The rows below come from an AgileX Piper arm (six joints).
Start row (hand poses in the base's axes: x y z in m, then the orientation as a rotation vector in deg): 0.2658 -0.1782 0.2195 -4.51 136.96 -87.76
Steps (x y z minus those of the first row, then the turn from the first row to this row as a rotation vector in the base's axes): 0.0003 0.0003 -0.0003 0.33 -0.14 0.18; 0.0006 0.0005 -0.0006 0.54 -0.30 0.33; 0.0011 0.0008 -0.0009 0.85 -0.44 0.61; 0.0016 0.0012 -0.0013 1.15 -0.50 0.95; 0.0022 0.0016 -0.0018 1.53 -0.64 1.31; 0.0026 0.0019 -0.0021 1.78 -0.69 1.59; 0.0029 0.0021 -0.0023 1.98 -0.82 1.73; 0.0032 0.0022 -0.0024 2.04 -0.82 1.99; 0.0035 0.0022 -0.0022 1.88 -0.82 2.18; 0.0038 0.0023 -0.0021 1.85 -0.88 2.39; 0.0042 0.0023 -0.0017 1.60 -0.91 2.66; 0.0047 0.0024 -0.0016 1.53 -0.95 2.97; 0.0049 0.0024 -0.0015 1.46 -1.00 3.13; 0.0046 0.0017 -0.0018 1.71 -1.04 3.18; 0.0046 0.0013 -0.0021 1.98 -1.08 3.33; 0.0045 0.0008 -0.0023 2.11 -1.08 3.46; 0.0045 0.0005 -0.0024 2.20 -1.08 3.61; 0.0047 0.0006 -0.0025 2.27 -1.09 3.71; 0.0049 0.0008 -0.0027 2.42 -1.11 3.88; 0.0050 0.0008 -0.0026 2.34 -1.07 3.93; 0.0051 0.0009 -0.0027 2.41 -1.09 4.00; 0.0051 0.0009 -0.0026 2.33 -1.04 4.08; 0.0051 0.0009 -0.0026 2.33 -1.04 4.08
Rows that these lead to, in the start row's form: 0.2661 -0.1779 0.2192 -4.54 137.03 -87.24; 0.2664 -0.1777 0.2189 -4.55 137.00 -86.87; 0.2669 -0.1774 0.2186 -4.70 137.01 -86.33; 0.2674 -0.1770 0.2182 -4.99 137.05 -85.79; 0.2680 -0.1766 0.2177 -5.22 137.07 -85.13; 0.2684 -0.1763 0.2174 -5.46 137.10 -84.69; 0.2687 -0.1761 0.2172 -5.48 137.09 -84.35; 0.2690 -0.1760 0.2171 -5.77 137.03 -84.16; 0.2693 -0.1760 0.2173 -6.02 136.83 -84.27; 0.2696 -0.1759 0.2174 -6.23 136.68 -84.20; 0.2700 -0.1759 0.2178 -6.57 136.36 -84.37; 0.2705 -0.1758 0.2179 -6.92 136.15 -84.30; 0.2707 -0.1758 0.2180 -7.08 136.00 -84.30; 0.2704 -0.1765 0.2177 -7.05 136.13 -83.96; 0.2704 -0.1769 0.2174 -7.14 136.23 -83.56; 0.2703 -0.1774 0.2172 -7.26 136.27 -83.35; 0.2703 -0.1777 0.2171 -7.42 136.27 -83.17; 0.2705 -0.1776 0.2170 -7.51 136.27 -83.04; 0.2707 -0.1774 0.2168 -7.66 136.29 -82.78; 0.2708 -0.1774 0.2169 -7.76 136.24 -82.86; 0.2709 -0.1773 0.2168 -7.81 136.25 -82.74; 0.2709 -0.1773 0.2169 -7.96 136.19 -82.82; 0.2709 -0.1773 0.2169 -7.96 136.19 -82.82
